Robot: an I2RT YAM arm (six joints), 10 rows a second.
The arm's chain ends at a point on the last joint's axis. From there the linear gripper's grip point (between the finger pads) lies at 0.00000 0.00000 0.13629 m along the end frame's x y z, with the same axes.
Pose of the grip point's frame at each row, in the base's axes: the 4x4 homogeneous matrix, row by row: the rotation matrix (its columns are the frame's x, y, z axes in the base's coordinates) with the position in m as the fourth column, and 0 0 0 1 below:
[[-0.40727 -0.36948 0.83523 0.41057], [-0.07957 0.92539 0.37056 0.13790], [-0.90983 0.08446 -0.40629 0.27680], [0 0 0 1]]
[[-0.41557 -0.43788 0.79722 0.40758], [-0.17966 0.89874 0.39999 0.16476], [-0.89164 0.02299 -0.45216 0.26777], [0 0 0 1]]
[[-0.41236 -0.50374 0.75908 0.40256], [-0.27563 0.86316 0.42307 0.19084], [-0.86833 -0.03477 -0.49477 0.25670], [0 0 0 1]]
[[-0.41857 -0.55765 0.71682 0.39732], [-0.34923 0.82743 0.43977 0.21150], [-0.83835 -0.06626 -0.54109 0.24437], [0 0 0 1]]
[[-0.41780 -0.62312 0.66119 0.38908], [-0.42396 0.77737 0.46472 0.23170], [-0.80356 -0.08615 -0.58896 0.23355], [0 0 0 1]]
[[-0.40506 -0.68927 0.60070 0.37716], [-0.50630 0.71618 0.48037 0.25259], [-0.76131 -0.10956 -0.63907 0.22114], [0 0 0 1]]
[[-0.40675 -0.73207 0.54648 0.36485], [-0.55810 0.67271 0.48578 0.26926], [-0.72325 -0.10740 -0.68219 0.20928], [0 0 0 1]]
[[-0.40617 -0.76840 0.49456 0.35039], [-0.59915 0.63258 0.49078 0.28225], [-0.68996 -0.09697 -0.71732 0.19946], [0 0 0 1]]
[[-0.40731 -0.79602 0.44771 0.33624], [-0.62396 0.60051 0.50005 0.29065], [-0.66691 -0.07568 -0.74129 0.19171], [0 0 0 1]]
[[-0.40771 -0.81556 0.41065 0.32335], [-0.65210 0.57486 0.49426 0.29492], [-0.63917 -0.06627 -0.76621 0.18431], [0 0 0 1]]
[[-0.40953 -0.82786 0.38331 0.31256], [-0.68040 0.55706 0.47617 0.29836], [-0.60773 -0.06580 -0.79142 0.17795], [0 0 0 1]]
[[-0.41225 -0.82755 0.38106 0.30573], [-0.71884 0.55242 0.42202 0.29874], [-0.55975 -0.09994 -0.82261 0.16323], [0 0 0 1]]
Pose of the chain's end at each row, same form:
[[-0.40727 -0.36948 0.83523 0.29674], [-0.07957 0.92539 0.37056 0.08740], [-0.90983 0.08446 -0.40629 0.33217], [0 0 0 1]]
[[-0.41557 -0.43788 0.79722 0.29893], [-0.17966 0.89874 0.39999 0.11025], [-0.89164 0.02299 -0.45216 0.32939], [0 0 0 1]]
[[-0.41236 -0.50374 0.75908 0.29910], [-0.27563 0.86316 0.42307 0.13318], [-0.86833 -0.03477 -0.49477 0.32413], [0 0 0 1]]
[[-0.41857 -0.55765 0.71682 0.29962], [-0.34923 0.82743 0.43977 0.15156], [-0.83835 -0.06626 -0.54109 0.31812], [0 0 0 1]]
[[-0.41780 -0.62312 0.66119 0.29897], [-0.42396 0.77737 0.46472 0.16836], [-0.80356 -0.08615 -0.58896 0.31382], [0 0 0 1]]
[[-0.40506 -0.68927 0.60070 0.29529], [-0.50630 0.71618 0.48037 0.18712], [-0.76131 -0.10956 -0.63907 0.30824], [0 0 0 1]]
[[-0.40675 -0.73207 0.54648 0.29037], [-0.55810 0.67271 0.48578 0.20305], [-0.72325 -0.10740 -0.68219 0.30226], [0 0 0 1]]
[[-0.40617 -0.76840 0.49456 0.28299], [-0.59915 0.63258 0.49078 0.21536], [-0.68996 -0.09697 -0.71732 0.29722], [0 0 0 1]]
[[-0.40731 -0.79602 0.44771 0.27522], [-0.62396 0.60051 0.50005 0.22250], [-0.66691 -0.07568 -0.74129 0.29274], [0 0 0 1]]
[[-0.40771 -0.81556 0.41065 0.26738], [-0.65210 0.57486 0.49426 0.22756], [-0.63917 -0.06627 -0.76621 0.28874], [0 0 0 1]]
[[-0.40953 -0.82786 0.38331 0.26032], [-0.68040 0.55706 0.47617 0.23346], [-0.60773 -0.06580 -0.79142 0.28581], [0 0 0 1]]
[[-0.41225 -0.82755 0.38106 0.25380], [-0.71884 0.55242 0.42202 0.24122], [-0.55975 -0.09994 -0.82261 0.27534], [0 0 0 1]]

